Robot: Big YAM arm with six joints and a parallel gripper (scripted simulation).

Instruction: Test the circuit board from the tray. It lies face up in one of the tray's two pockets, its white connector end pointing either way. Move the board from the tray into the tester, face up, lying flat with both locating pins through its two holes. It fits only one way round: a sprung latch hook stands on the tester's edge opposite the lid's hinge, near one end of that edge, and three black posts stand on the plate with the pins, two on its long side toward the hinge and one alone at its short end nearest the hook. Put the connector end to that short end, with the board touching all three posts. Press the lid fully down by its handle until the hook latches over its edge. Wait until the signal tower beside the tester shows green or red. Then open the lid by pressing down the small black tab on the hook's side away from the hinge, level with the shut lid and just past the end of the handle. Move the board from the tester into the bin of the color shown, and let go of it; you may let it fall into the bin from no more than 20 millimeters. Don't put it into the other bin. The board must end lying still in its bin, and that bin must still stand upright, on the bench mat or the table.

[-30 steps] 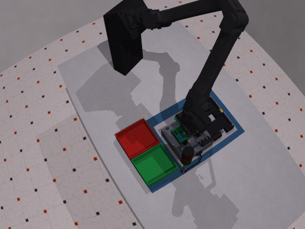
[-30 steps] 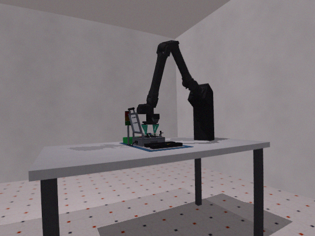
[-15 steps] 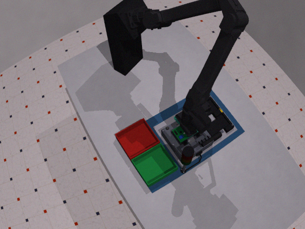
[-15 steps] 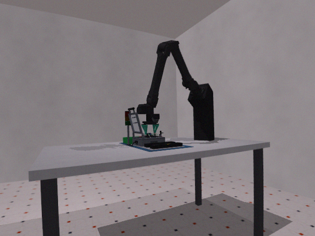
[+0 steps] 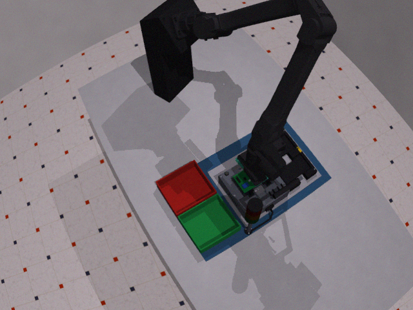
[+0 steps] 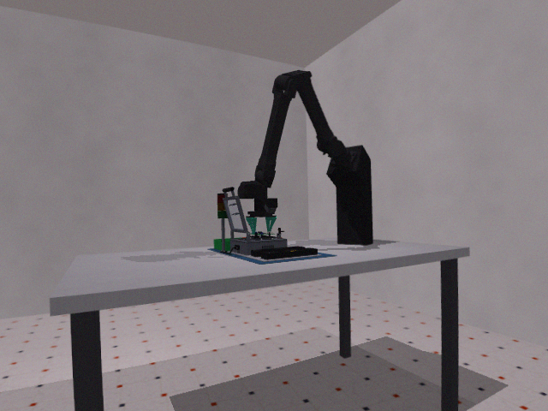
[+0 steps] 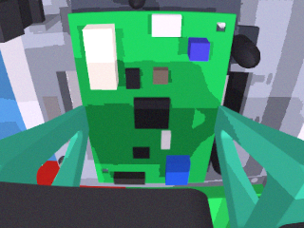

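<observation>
My gripper is now right at the green circuit board. The rest, counted from my hand: latch hook 70 mm behind, 50 mm to the left; then tester lid 120 mm ahead, 20 mm to the left, 100 mm above; then tester plate 10 mm ahead, 10 mm to the left, 10 mm below.
</observation>
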